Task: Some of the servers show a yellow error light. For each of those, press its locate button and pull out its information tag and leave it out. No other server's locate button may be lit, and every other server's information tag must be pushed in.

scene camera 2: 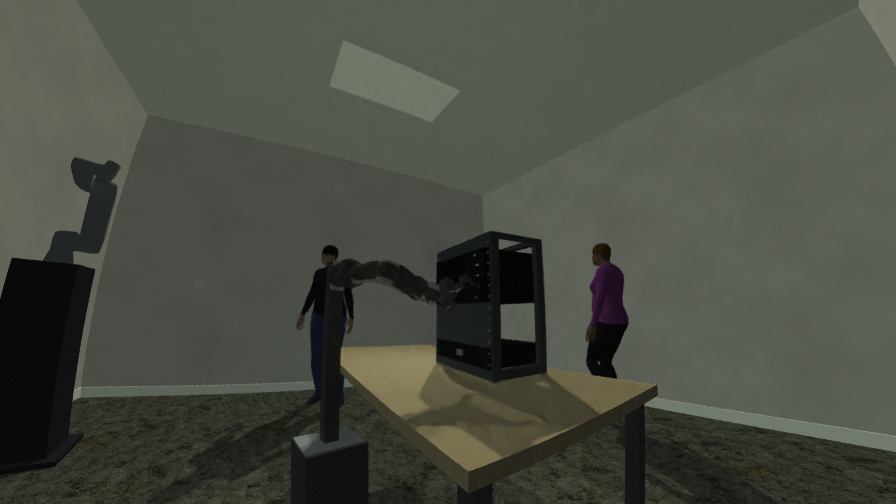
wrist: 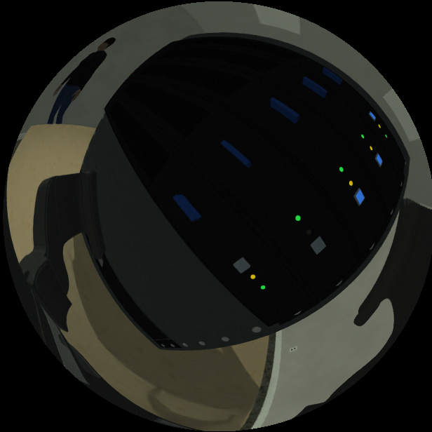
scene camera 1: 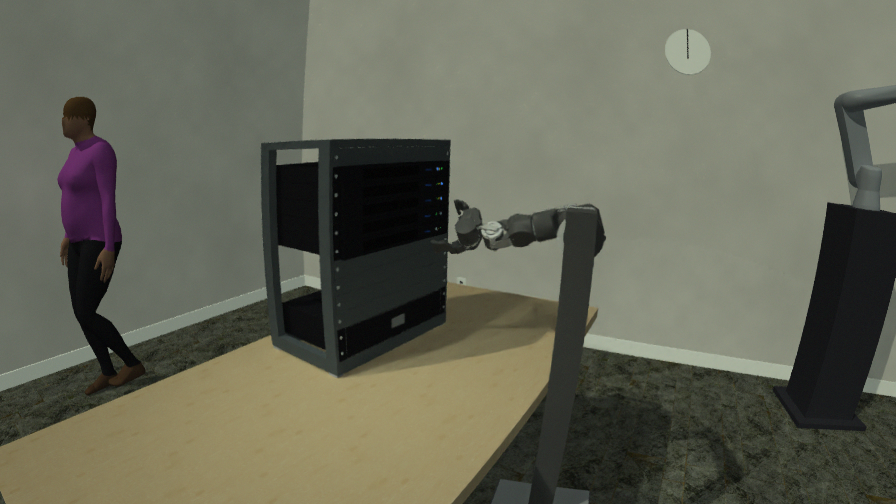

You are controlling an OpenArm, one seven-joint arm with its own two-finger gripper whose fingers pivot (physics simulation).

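Note:
The rack (scene camera 1: pixel 325 238) (scene camera 2: pixel 494 325) holds several black servers. In the wrist view, the lowest server of the upper group has an unlit grey locate button (wrist: pixel 242 265) and a yellow light (wrist: pixel 253 276). The server above it has an unlit grey button (wrist: pixel 318 245), a green light (wrist: pixel 298 218) and a dark error light. The three higher servers show yellow lights and blue-lit buttons (wrist: pixel 359 196) (wrist: pixel 379 160) (wrist: pixel 372 115). Each server has a blue tag; the lowest tag (wrist: pixel 187 207) looks thicker than the second (wrist: pixel 236 153). Their exact extension is unclear. My gripper (scene camera 1: pixel 448 223) is open and empty before the lower servers.
The rack stands on a wooden table (scene camera 1: pixel 250 426) (scene camera 2: pixel 438 432). A grey blank panel (scene camera 1: pixel 391 278) (wrist: pixel 145 260) lies below the servers. A person in purple (scene camera 1: pixel 87 181) (scene camera 2: pixel 607 294) and one in black (scene camera 2: pixel 320 294) stand beyond the table. Another robot arm (scene camera 1: pixel 858 144) stands on a black pedestal.

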